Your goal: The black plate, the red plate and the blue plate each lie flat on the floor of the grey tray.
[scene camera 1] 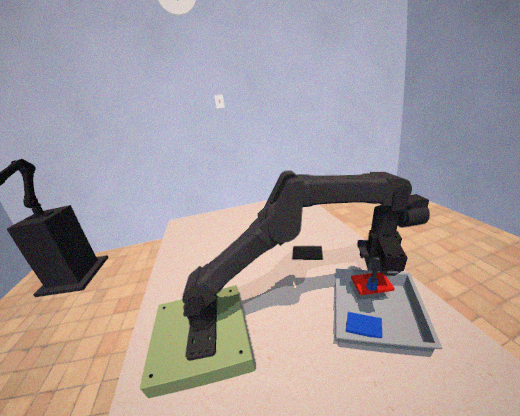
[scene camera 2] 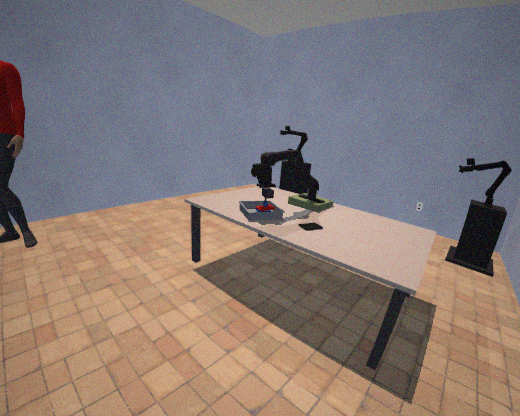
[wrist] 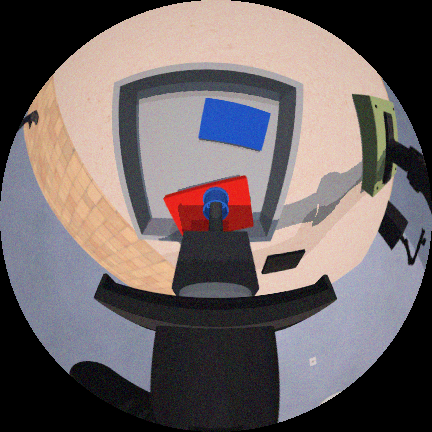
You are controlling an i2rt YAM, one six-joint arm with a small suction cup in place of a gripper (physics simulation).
Labels:
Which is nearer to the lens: the red plate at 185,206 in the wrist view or the grey tray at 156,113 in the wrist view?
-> The red plate.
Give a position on my suction cup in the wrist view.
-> At 215,193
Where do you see a blue plate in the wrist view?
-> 222,120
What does the blue plate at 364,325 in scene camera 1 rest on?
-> A grey tray.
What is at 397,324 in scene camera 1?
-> A grey tray.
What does my suction cup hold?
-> A red plate.

